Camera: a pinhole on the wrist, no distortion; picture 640 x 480 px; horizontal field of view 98.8 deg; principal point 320.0 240.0 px. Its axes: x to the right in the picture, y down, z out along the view. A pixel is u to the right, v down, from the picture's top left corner.
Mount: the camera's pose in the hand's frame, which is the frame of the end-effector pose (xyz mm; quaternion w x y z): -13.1 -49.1 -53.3 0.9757 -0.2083 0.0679 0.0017
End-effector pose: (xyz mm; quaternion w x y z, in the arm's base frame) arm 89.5 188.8 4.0 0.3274 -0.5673 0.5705 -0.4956
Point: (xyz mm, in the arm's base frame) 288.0 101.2 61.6
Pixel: 387.0 35.4
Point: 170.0 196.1 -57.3
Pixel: 255.1 264.1
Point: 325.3 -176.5 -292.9
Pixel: 425.2 284.9
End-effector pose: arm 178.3 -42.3 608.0 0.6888 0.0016 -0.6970 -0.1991
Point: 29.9 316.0 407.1
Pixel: 66.7 360.2
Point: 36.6 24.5 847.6
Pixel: 512.8 271.7
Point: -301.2 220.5 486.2
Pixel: 206.3 182.8
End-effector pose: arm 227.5 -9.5 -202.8 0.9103 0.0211 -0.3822 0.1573
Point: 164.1 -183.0 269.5
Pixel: 456.9 18.4
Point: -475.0 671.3 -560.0
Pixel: outside the picture
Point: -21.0 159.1 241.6
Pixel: 380.8 245.5
